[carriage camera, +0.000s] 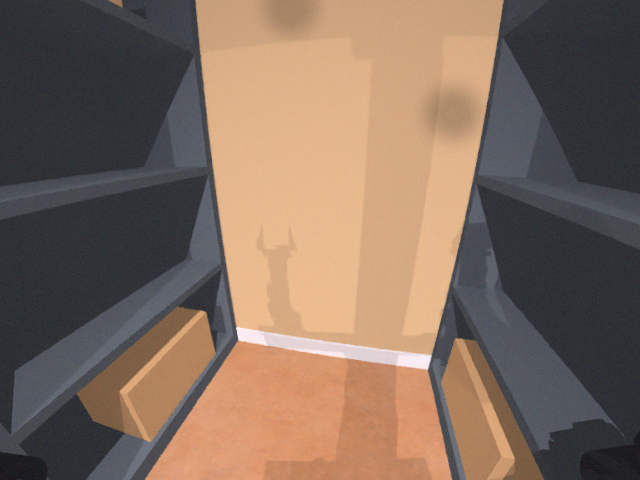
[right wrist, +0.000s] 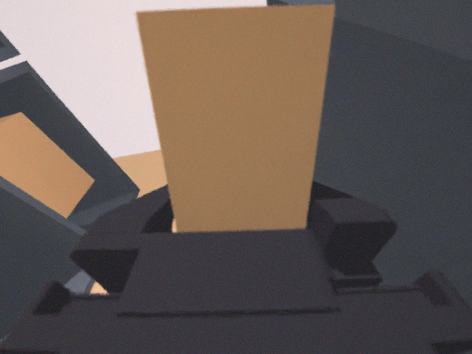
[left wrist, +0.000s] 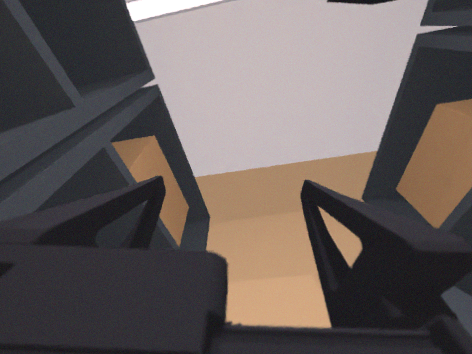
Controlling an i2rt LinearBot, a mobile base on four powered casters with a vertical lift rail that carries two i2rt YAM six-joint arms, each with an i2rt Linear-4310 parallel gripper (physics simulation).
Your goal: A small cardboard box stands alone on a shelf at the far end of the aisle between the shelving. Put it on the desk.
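Frame: origin at the left arm's base, x left, y back, z up, level; metres.
Seen in the pictures: left gripper, fingertip midpoint: [left wrist: 232, 185].
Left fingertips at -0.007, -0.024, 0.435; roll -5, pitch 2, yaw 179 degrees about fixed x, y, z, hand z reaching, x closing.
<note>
A point is followed by its place in that frame, as x, y, z.
The small cardboard box [right wrist: 240, 115] {-0.650, 0.025, 0.394} is held upright between the fingers of my right gripper [right wrist: 237, 172] {-0.648, -0.041, 0.436}, filling the middle of the right wrist view. My right gripper is shut on it; the box hides parts of the fingertips. My left gripper [left wrist: 232, 185] {-0.007, -0.024, 0.435} is open and empty, its two dark fingers wide apart. Neither gripper's fingers show in the carriage view, where dark parts of the robot show at the bottom corners. The desk does not show in any view.
Dark shelving stands close on both sides of the aisle, with shelf boards at the left [carriage camera: 111, 187] {0.232, -0.571, 0.318} and right [carriage camera: 568, 210] {-0.810, -0.341, 0.317}. Larger cardboard boxes lie on low shelves at the left [carriage camera: 173, 377] {0.246, -0.603, -0.441} and right [carriage camera: 462, 403] {-0.860, -0.481, -0.437}. A tan wall [carriage camera: 289, 155] {-0.217, -0.983, 0.376} closes the far end.
</note>
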